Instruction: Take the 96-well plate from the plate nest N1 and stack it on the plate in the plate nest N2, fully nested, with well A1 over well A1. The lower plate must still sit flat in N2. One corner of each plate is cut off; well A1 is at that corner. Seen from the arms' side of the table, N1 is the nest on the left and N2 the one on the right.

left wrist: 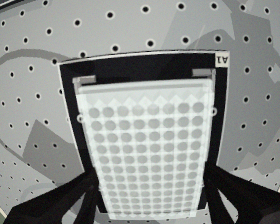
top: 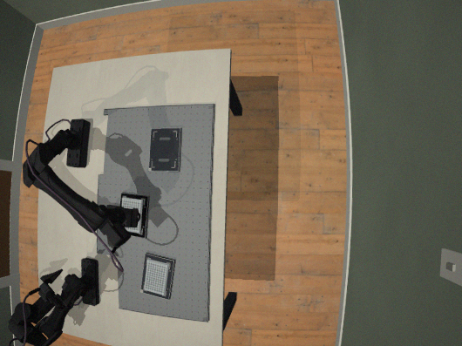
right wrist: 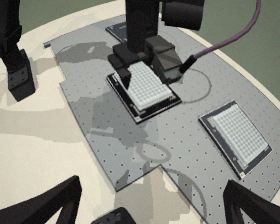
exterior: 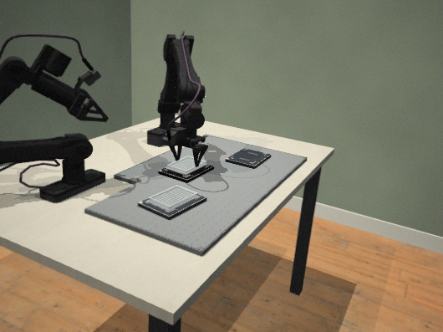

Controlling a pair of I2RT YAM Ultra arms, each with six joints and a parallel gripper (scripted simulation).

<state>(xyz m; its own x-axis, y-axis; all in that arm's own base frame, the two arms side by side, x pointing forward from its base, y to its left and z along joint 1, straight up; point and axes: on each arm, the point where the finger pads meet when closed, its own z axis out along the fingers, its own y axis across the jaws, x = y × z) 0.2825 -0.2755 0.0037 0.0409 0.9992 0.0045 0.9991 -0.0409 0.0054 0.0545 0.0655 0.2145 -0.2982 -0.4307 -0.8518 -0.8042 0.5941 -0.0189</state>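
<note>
Now: left hand 3 cm above the black nest.
My right gripper is now 220 mm to the right of the black nest, 210 mm above it and 180 mm short of it.
</note>
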